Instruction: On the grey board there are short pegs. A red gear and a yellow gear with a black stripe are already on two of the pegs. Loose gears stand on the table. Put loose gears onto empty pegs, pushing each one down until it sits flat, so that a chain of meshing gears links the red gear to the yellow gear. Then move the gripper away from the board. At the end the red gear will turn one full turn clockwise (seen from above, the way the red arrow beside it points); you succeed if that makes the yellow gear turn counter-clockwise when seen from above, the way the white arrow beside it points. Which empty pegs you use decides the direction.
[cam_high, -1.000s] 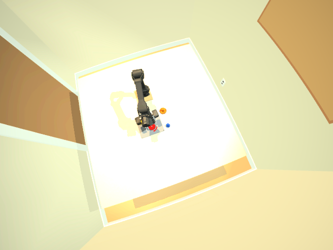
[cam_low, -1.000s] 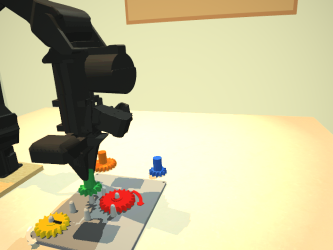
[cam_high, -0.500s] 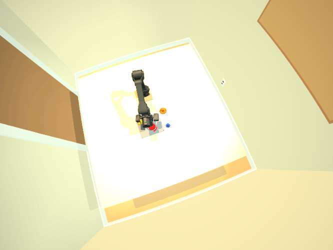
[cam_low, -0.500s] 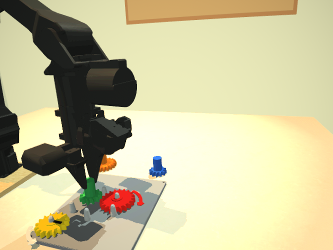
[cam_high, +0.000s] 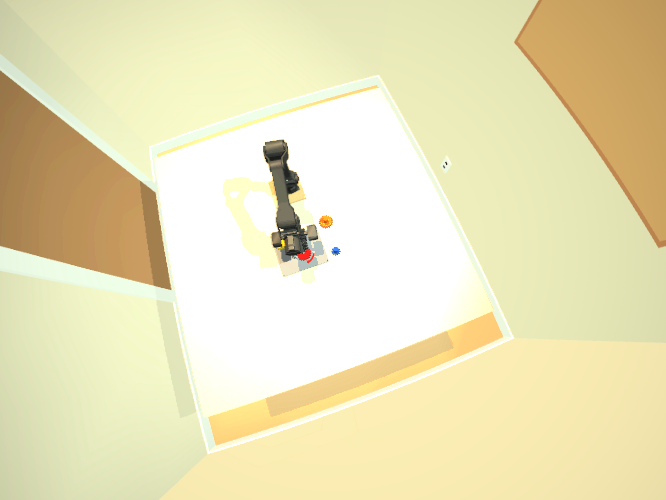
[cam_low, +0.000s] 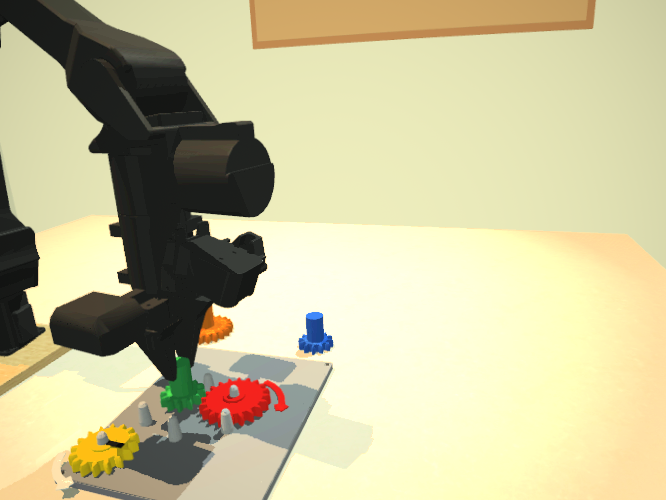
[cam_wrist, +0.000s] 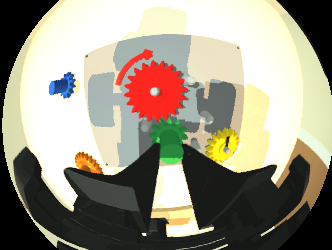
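My gripper tip is now 10 mm above the green gear. Round my gripper tip: yellow gear (70 mm to the right, 40 mm behind, 30 mm below); then red gear (50 mm ahead, 30 mm below); then red arrow (80 mm ahead, 30 mm below, 20 mm to the left).
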